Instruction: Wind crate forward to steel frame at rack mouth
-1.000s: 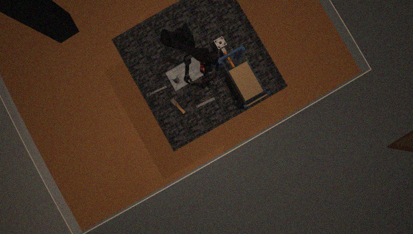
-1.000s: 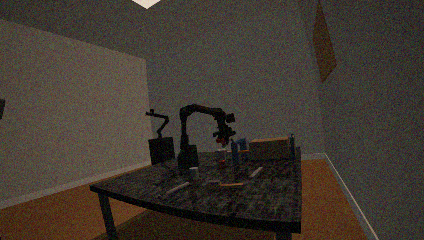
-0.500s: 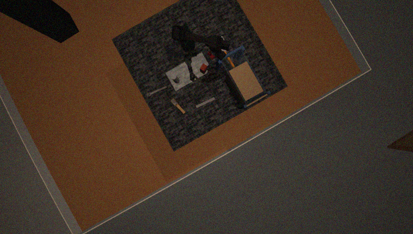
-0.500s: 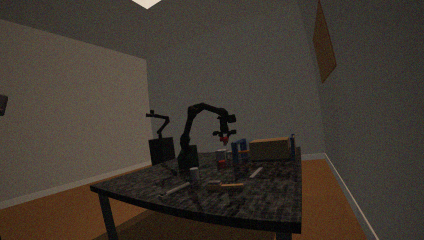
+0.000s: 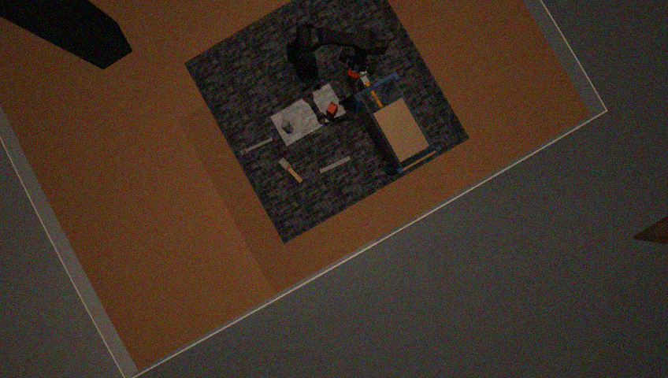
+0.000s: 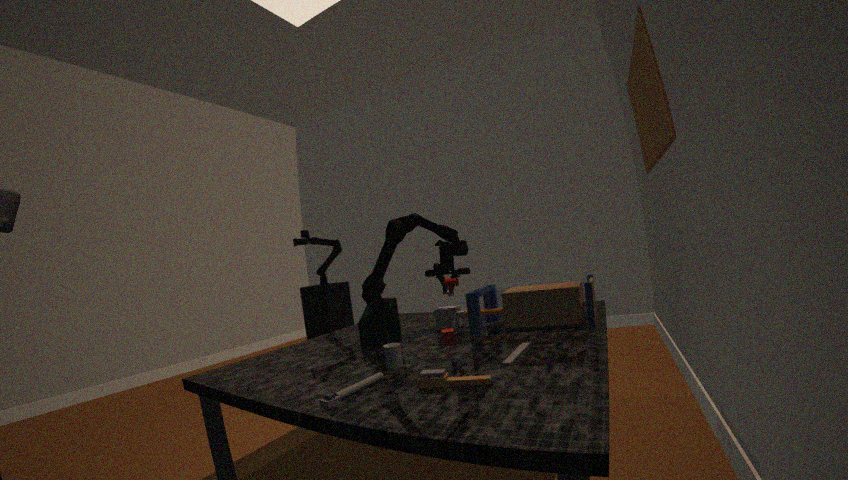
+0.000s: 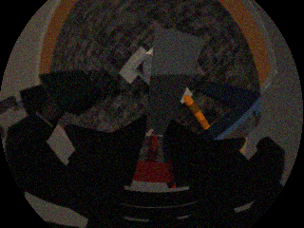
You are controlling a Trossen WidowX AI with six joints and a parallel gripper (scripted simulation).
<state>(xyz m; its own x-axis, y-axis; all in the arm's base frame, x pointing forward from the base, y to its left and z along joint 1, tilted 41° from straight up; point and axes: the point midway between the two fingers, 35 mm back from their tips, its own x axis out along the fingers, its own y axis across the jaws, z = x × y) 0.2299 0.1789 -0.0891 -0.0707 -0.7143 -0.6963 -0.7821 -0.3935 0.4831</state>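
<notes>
My gripper tip is 3 cm to the left of the red grip, 3 cm below it and 3 cm short of it. Also, from my gripper tip: blue steel frame: 12 cm ahead, 6 cm below, 5 cm to the left; winch handle: 2 cm above; winch: 13 cm below, 6 cm behind, 5 cm to the left.
</notes>
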